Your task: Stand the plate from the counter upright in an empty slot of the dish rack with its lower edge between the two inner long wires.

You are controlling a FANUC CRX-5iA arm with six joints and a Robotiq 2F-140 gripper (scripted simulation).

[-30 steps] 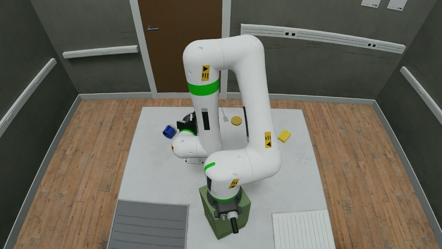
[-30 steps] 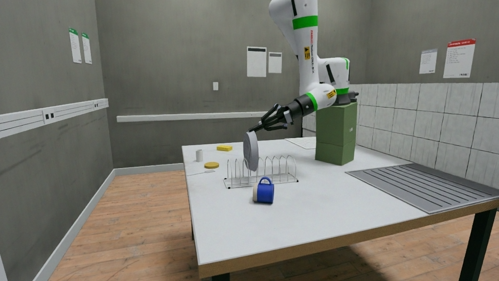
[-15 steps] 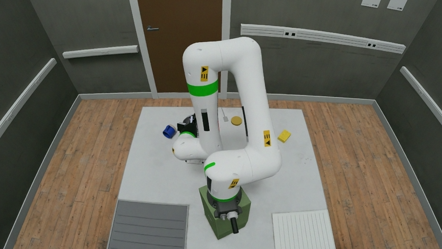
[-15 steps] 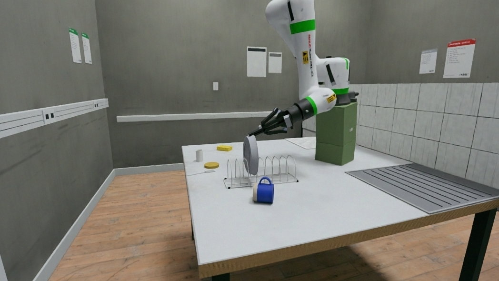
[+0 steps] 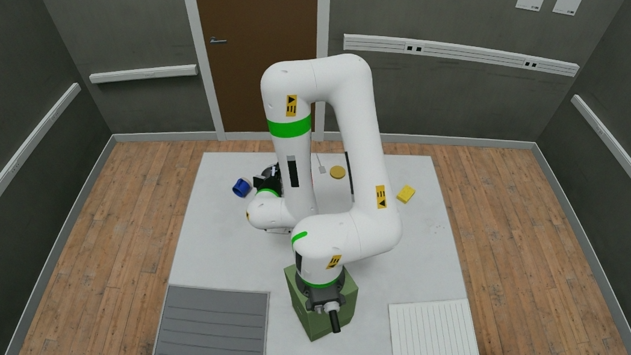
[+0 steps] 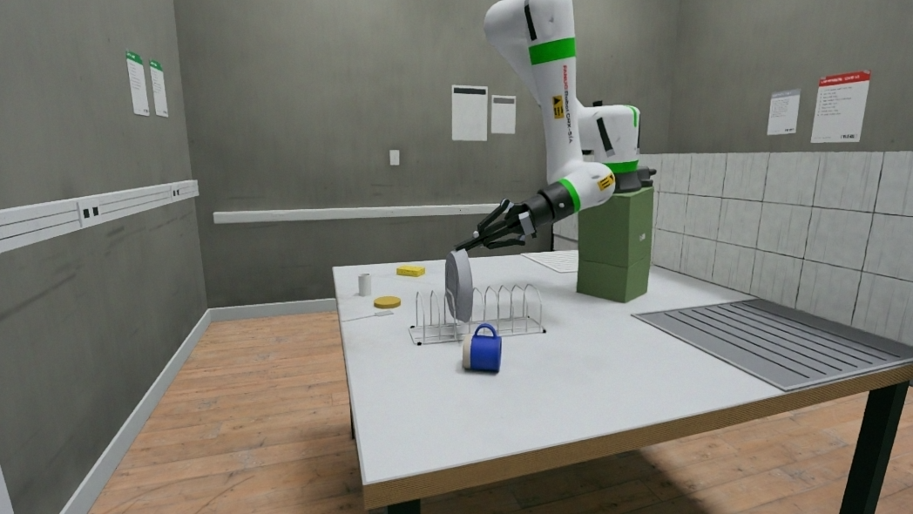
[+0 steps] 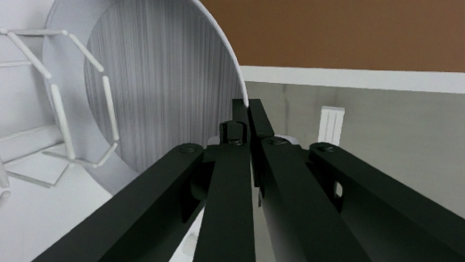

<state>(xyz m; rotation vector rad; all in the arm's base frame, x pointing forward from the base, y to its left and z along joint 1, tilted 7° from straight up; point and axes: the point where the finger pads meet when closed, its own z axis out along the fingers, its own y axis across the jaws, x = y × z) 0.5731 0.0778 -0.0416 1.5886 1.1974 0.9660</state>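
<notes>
Right now the grey plate is 100 mm below my hand, 30 mm ahead of it and 10 mm to the right of it. From my hand the other things lie so: yellow disc (300 mm to the right, 210 mm below, 110 mm ahead); white cup (430 mm to the right, 210 mm below, 150 mm ahead); grey ribbed mat (670 mm behind, 370 mm to the left, 220 mm below).
</notes>
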